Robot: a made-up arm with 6 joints.
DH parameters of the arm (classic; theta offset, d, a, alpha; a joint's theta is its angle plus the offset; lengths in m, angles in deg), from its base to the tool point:
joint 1: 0 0.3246 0 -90
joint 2: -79.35 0 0.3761 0
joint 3: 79.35 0 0.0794 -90
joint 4: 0 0.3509 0 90
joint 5: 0 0 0.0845 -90
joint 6: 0 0.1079 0 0
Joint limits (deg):
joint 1: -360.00..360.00
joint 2: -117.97..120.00
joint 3: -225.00..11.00
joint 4: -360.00..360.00
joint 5: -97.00..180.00
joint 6: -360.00..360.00
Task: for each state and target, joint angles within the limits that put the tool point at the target. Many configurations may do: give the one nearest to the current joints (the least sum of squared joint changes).
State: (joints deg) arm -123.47 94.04 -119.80 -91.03 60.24 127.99
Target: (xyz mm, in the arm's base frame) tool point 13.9 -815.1 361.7
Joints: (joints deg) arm -85.24 55.45 -122.21 -89.96 61.15 127.99
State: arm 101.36 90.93 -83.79 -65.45 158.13 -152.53
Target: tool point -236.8 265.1 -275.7
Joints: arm 153.65 116.75 -113.87 -77.40 120.14 -152.53
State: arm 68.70 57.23 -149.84 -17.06 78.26 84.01
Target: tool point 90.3 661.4 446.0
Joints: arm 84.44 38.88 -117.75 -11.56 108.20 84.01
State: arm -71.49 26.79 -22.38 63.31 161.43 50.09
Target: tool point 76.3 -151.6 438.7
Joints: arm -87.97 6.62 -10.96 51.93 177.01 50.09
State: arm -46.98 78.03 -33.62 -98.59 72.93 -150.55
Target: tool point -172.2 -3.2 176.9
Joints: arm -30.06 113.52 -4.88 -94.47 78.73 -150.55
